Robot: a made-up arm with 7 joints. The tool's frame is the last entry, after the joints.
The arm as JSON. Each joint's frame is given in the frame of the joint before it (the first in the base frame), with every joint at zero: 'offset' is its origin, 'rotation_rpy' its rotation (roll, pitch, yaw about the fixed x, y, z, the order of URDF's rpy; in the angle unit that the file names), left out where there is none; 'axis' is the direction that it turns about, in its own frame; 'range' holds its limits. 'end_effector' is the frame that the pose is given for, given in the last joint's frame.
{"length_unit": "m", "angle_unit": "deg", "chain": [
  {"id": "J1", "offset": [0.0, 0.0, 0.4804], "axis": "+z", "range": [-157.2, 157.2]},
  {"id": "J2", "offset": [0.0, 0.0, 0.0], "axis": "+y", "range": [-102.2, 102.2]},
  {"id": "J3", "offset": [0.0, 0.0, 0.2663], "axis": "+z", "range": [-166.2, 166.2]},
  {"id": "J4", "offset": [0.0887, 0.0, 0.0], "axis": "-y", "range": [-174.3, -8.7]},
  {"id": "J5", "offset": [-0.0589, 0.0, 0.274], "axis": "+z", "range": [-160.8, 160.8]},
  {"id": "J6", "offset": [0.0, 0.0, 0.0], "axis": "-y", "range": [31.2, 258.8]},
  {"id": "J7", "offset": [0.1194, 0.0, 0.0], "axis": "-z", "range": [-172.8, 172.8]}
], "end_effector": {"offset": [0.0, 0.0, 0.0], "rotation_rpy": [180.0, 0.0, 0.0]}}
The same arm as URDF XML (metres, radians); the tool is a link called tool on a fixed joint. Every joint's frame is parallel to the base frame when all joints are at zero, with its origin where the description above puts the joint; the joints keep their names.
<robot name="arm">
  <joint name="tool_fixed" type="fixed">
    <parent link="link7"/>
    <child link="tool"/>
    <origin xyz="0 0 0" rpy="3.1416 0 0"/>
  </joint>
  <joint name="J7" type="revolute">
    <parent link="link6"/>
    <child link="link7"/>
    <origin xyz="0.1194 0 0" rpy="0 0 0"/>
    <axis xyz="0 0 -1"/>
    <limit lower="-3.0159" upper="3.0159"/>
  </joint>
  <joint name="J6" type="revolute">
    <parent link="link5"/>
    <child link="link6"/>
    <origin xyz="0 0 0" rpy="0 0 0"/>
    <axis xyz="0 -1 0"/>
    <limit lower="0.5445" upper="4.5169"/>
  </joint>
  <joint name="J5" type="revolute">
    <parent link="link4"/>
    <child link="link5"/>
    <origin xyz="-0.0589 0 0.274" rpy="0 0 0"/>
    <axis xyz="0 0 1"/>
    <limit lower="-2.8065" upper="2.8065"/>
  </joint>
  <joint name="J4" type="revolute">
    <parent link="link3"/>
    <child link="link4"/>
    <origin xyz="0.0887 0 0" rpy="0 0 0"/>
    <axis xyz="0 -1 0"/>
    <limit lower="-3.0421" upper="-0.1518"/>
  </joint>
  <joint name="J3" type="revolute">
    <parent link="link2"/>
    <child link="link3"/>
    <origin xyz="0 0 0.2663" rpy="0 0 0"/>
    <axis xyz="0 0 1"/>
    <limit lower="-2.9007" upper="2.9007"/>
  </joint>
  <joint name="J2" type="revolute">
    <parent link="link1"/>
    <child link="link2"/>
    <origin xyz="0 0 0" rpy="0 0 0"/>
    <axis xyz="0 1 0"/>
    <limit lower="-1.7837" upper="1.7837"/>
  </joint>
  <joint name="J1" type="revolute">
    <parent link="base"/>
    <child link="link1"/>
    <origin xyz="0 0 0.4804" rpy="0 0 0"/>
    <axis xyz="0 0 1"/>
    <limit lower="-2.7437" upper="2.7437"/>
  </joint>
  <link name="base"/>
  <link name="link1"/>
  <link name="link2"/>
  <link name="link3"/>
  <link name="link4"/>
  <link name="link5"/>
  <link name="link6"/>
  <link name="link7"/>
  <link name="tool"/>
</robot>

